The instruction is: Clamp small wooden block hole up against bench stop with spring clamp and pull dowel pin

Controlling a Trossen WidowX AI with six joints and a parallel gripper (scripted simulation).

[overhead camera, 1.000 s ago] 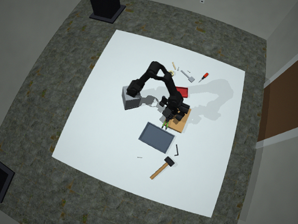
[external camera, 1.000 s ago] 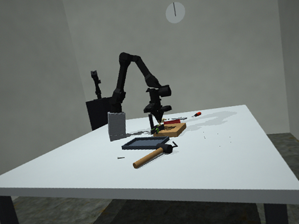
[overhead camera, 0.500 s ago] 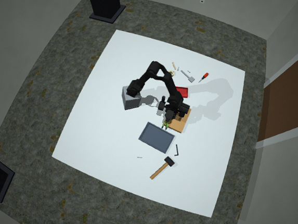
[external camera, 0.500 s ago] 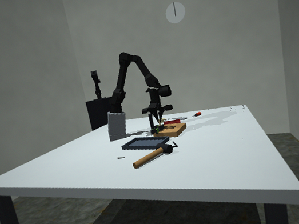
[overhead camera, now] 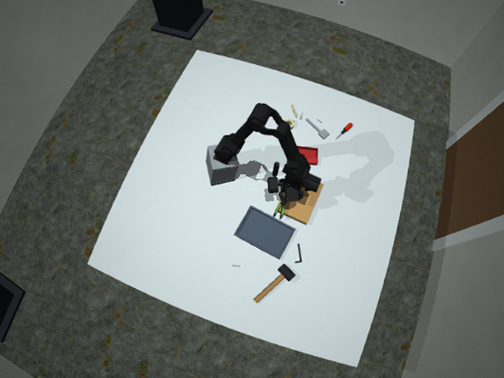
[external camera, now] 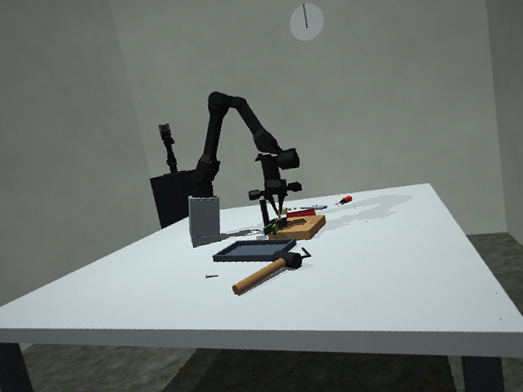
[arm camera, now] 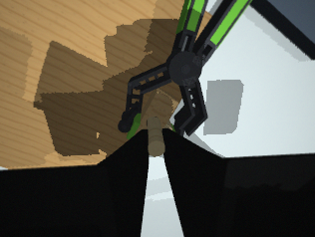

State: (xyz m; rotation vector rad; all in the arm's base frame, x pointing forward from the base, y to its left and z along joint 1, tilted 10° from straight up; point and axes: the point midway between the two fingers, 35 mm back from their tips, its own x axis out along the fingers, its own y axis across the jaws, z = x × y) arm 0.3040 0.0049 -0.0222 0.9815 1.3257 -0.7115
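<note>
The dowel pin lies 4 cm below my hand. From my hand the other things lie so: dark tray: 19 cm to the right, 10 cm below, 2 cm behind; wooden board: 9 cm below, 6 cm ahead, 1 cm to the left; small wooden block: 7 cm below.
</note>
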